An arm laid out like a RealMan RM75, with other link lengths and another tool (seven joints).
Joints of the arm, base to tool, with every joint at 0 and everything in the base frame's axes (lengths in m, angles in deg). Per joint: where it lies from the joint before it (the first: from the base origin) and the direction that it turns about. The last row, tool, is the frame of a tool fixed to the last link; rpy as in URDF.
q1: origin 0 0 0.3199 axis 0 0 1
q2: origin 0 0 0 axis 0 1 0
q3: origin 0 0 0.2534 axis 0 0 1
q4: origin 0 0 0 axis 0 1 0
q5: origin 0 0 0.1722 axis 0 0 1
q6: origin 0 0 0 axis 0 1 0
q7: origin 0 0 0.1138 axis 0 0 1
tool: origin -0.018 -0.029 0.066 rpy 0 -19.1 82.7
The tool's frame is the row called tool.
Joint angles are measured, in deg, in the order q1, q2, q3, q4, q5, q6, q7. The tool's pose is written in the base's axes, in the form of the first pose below.
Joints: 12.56, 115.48, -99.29, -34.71, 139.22, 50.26, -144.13
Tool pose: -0.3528, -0.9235, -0.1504, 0.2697; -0.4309, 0.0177, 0.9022, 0.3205; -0.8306, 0.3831, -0.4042, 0.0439; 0, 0, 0, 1
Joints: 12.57, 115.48, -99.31, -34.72, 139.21, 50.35, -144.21
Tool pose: -0.3515, -0.9237, -0.1527, 0.2693; -0.4320, 0.0153, 0.9017, 0.3204; -0.8305, 0.3829, -0.4044, 0.0438; 0, 0, 0, 1
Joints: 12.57, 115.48, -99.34, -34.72, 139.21, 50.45, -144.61
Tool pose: -0.3455, -0.9252, -0.1566, 0.2687; -0.4333, 0.0093, 0.9012, 0.3202; -0.8324, 0.3793, -0.4041, 0.0437; 0, 0, 0, 1
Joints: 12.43, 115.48, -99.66, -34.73, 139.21, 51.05, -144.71
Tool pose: -0.3451, -0.9237, -0.1666, 0.2672; -0.4418, 0.0033, 0.8971, 0.3182; -0.8281, 0.3832, -0.4092, 0.0425; 0, 0, 0, 1
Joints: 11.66, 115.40, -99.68, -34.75, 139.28, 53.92, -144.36
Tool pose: -0.3650, -0.9095, -0.1992, 0.2634; -0.4576, -0.0111, 0.8891, 0.3119; -0.8108, 0.4156, -0.4121, 0.0434; 0, 0, 0, 1
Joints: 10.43, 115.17, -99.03, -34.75, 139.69, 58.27, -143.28
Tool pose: -0.4083, -0.8809, -0.2392, 0.2599; -0.4674, -0.0233, 0.8837, 0.3039; -0.7841, 0.4727, -0.4022, 0.0492; 0, 0, 0, 1
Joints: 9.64, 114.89, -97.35, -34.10, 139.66, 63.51, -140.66
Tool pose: -0.4703, -0.8377, -0.2777, 0.2572; -0.4772, -0.0233, 0.8785, 0.2975; -0.7423, 0.5457, -0.3888, 0.0579; 0, 0, 0, 1
